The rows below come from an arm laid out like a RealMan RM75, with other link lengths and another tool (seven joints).
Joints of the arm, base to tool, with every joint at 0 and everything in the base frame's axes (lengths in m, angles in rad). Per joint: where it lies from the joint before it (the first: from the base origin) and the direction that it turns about. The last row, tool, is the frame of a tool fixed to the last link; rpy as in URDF.
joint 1: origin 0 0 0.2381 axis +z
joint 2: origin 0 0 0 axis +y
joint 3: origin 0 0 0.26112 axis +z
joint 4: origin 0 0 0 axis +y
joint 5: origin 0 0 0.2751 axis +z
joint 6: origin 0 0 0 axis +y
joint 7: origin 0 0 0.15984 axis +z
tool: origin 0.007 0.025 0.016 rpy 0 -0.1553 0.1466
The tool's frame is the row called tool.
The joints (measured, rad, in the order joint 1, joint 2, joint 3, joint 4, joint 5, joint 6, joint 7), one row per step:
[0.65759, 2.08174, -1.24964, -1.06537, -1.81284, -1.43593, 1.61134]
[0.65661, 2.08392, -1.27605, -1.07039, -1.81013, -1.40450, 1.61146]
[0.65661, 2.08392, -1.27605, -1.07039, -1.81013, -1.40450, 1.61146]
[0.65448, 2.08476, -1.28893, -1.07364, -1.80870, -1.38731, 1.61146]
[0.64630, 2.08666, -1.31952, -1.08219, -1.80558, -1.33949, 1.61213]
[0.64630, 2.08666, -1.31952, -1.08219, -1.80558, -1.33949, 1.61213]
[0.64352, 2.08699, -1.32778, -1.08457, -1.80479, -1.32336, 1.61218]
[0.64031, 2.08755, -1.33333, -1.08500, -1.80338, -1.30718, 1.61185]
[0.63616, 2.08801, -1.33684, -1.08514, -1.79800, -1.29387, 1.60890]
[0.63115, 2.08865, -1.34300, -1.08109, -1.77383, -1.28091, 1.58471]
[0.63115, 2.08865, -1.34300, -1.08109, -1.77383, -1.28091, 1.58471]
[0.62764, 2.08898, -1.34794, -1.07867, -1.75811, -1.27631, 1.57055]
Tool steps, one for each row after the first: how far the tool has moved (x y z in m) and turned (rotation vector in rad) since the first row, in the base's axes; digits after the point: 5 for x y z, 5 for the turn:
[-0.00325, 0.00111, -0.00579, 0.01243, -0.00725, 0.00524]
[-0.00325, 0.00111, -0.00579, 0.01243, -0.00725, 0.00524]
[-0.00435, 0.00182, -0.00840, 0.02081, -0.01052, 0.00632]
[-0.00598, 0.00433, -0.01440, 0.04747, -0.01753, 0.00378]
[-0.00598, 0.00433, -0.01440, 0.04747, -0.01753, 0.00378]
[-0.00620, 0.00552, -0.01590, 0.05786, -0.01928, 0.00171]
[-0.00578, 0.00702, -0.01710, 0.06905, -0.01912, -0.00351]
[-0.00534, 0.00823, -0.01765, 0.07932, -0.01480, -0.00794]
[-0.00623, 0.00861, -0.01868, 0.09061, 0.00290, 0.00238]
[-0.00623, 0.00861, -0.01868, 0.09061, 0.00290, 0.00238]
[-0.00676, 0.00802, -0.01953, 0.09357, 0.01383, 0.00908]

